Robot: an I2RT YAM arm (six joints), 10 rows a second.
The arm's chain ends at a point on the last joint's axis. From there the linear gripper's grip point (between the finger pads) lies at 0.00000 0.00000 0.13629 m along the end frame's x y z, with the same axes.
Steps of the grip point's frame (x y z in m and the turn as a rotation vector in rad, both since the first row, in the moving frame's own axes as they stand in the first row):
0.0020, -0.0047, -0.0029, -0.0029, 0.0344, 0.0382
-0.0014, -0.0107, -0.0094, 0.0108, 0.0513, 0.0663
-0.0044, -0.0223, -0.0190, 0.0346, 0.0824, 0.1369
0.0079, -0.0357, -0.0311, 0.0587, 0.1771, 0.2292
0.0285, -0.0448, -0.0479, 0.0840, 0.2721, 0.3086
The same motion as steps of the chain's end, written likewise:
-0.0027, -0.0052, -0.0028, -0.0029, 0.0344, 0.0382
-0.0084, -0.0095, -0.0092, 0.0108, 0.0513, 0.0663
-0.0159, -0.0184, -0.0185, 0.0346, 0.0824, 0.1369
-0.0168, -0.0306, -0.0287, 0.0587, 0.1771, 0.2292
-0.0092, -0.0393, -0.0425, 0.0840, 0.2721, 0.3086

